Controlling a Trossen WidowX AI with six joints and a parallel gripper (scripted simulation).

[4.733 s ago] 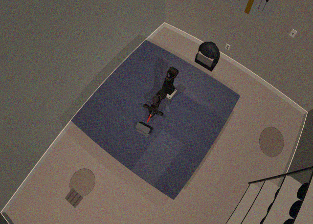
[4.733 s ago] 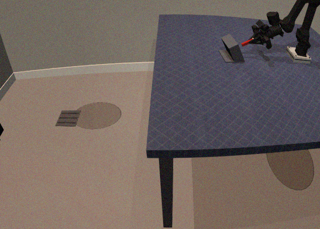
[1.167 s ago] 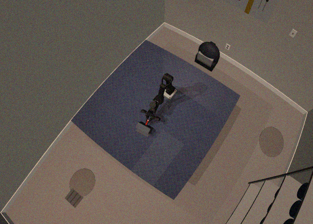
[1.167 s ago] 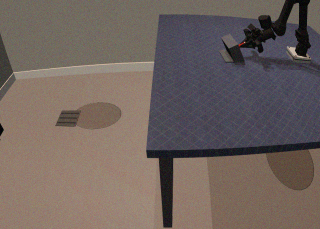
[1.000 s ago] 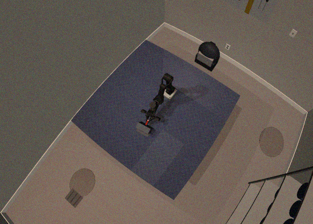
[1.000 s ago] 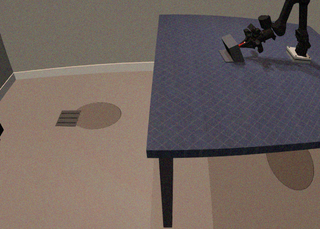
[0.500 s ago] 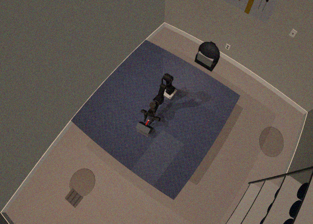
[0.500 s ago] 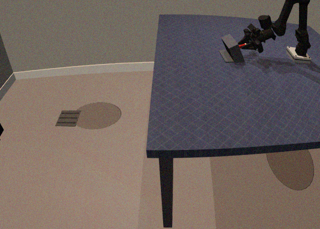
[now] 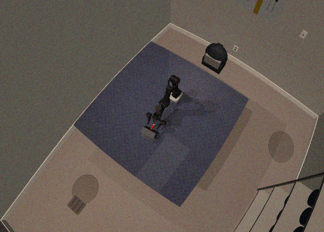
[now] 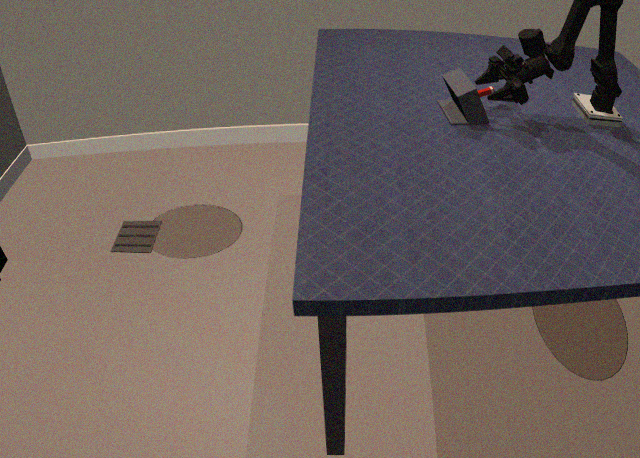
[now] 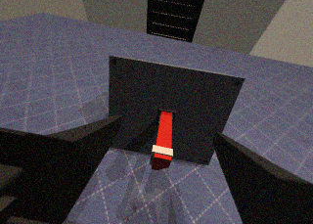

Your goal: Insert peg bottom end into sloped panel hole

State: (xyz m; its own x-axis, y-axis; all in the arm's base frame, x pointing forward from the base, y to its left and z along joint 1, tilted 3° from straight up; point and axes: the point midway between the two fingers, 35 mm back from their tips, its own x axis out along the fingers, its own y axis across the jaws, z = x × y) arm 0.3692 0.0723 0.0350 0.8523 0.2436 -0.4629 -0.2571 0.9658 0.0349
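The red peg lies 1 cm behind my gripper tip. Also, from my gripper tip: grey sloped panel 4 cm ahead, 2 cm below, 1 cm to the left.
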